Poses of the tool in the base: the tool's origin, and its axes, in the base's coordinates. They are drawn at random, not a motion.
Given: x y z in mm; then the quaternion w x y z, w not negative.
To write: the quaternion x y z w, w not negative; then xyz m. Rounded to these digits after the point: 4 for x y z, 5 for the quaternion.
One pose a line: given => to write
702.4 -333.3 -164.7 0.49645 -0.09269 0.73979 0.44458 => -0.09269 0.73979 0.44458 0.49645 0.7024 -0.3333 -0.1647
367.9 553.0 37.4 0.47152 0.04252 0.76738 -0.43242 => 0.04252 0.76738 -0.43242 0.47152 0.3679 0.5530 0.0374
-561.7 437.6 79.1 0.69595 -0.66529 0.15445 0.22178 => -0.66529 0.15445 0.22178 0.69595 -0.5617 0.4376 0.0791
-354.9 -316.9 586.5 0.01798 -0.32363 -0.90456 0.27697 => -0.32363 -0.90456 0.27697 0.01798 -0.3549 -0.3169 0.5865
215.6 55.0 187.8 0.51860 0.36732 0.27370 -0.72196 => 0.36732 0.27370 -0.72196 0.51860 0.2156 0.0550 0.1878
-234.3 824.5 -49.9 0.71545 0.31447 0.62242 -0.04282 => 0.31447 0.62242 -0.04282 0.71545 -0.2343 0.8245 -0.0499
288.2 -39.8 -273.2 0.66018 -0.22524 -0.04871 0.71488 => -0.22524 -0.04871 0.71488 0.66018 0.2882 -0.0398 -0.2732
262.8 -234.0 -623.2 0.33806 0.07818 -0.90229 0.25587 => 0.07818 -0.90229 0.25587 0.33806 0.2628 -0.2340 -0.6232
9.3 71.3 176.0 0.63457 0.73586 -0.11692 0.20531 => 0.73586 -0.11692 0.20531 0.63457 0.0093 0.0713 0.1760
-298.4 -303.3 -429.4 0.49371 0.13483 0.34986 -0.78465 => 0.13483 0.34986 -0.78465 0.49371 -0.2984 -0.3033 -0.4294
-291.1 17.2 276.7 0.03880 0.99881 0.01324 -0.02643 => 0.99881 0.01324 -0.02643 0.03880 -0.2911 0.0172 0.2767
